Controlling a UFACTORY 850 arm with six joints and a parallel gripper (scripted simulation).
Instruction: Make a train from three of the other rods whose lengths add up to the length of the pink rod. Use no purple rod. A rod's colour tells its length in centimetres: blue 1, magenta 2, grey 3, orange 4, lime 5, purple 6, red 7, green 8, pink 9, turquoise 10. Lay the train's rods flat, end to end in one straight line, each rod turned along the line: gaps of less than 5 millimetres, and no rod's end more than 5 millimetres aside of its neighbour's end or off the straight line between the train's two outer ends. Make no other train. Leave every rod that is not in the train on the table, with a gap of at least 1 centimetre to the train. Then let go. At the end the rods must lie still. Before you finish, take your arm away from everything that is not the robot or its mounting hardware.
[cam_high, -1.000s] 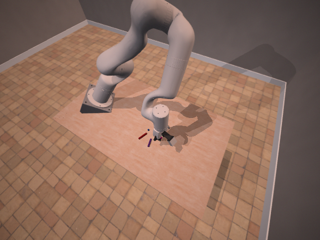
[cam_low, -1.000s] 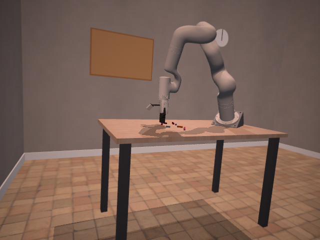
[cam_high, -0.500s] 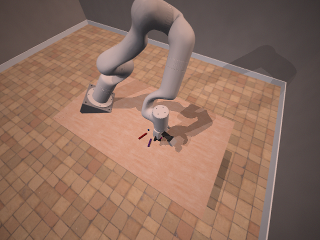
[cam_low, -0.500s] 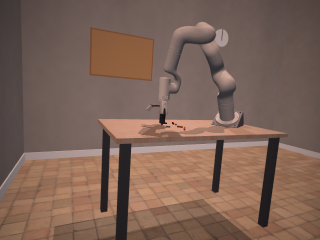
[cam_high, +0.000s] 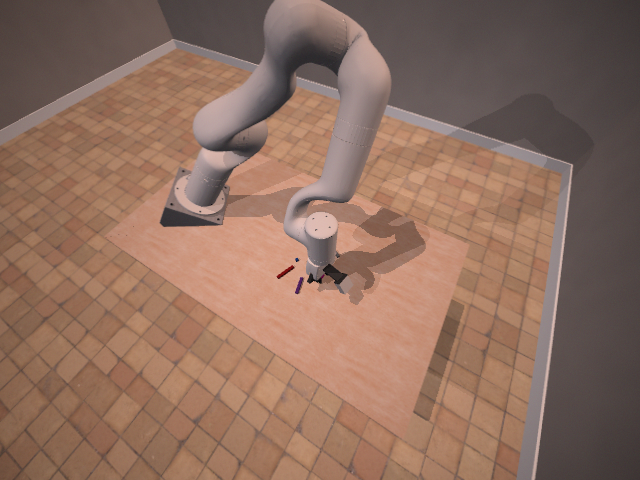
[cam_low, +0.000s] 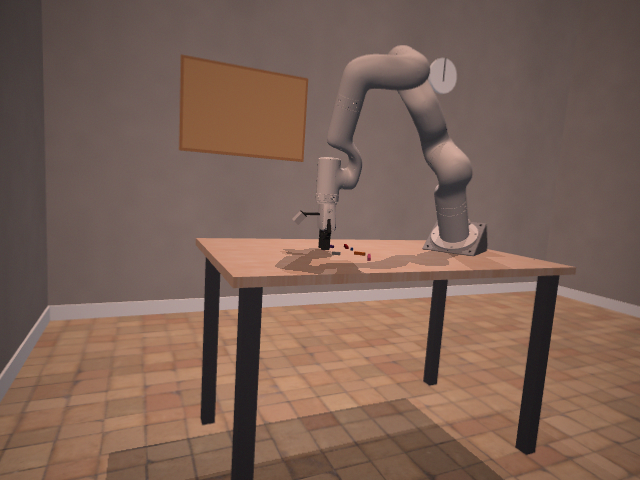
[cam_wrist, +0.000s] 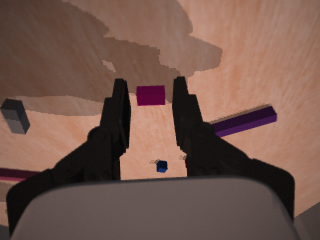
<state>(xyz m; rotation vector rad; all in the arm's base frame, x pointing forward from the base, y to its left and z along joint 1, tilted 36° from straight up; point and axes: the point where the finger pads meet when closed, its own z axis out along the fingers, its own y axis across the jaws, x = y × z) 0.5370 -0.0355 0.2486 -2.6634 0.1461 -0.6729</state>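
Right now the magenta rod is 2 cm below my hand. From my hand the other things lie so: blue rod 11 cm behind, 1 cm to the right, 2 cm below; grey rod 2 cm behind, 11 cm to the left, 2 cm below; purple rod 4 cm behind, 8 cm to the right, 2 cm below.
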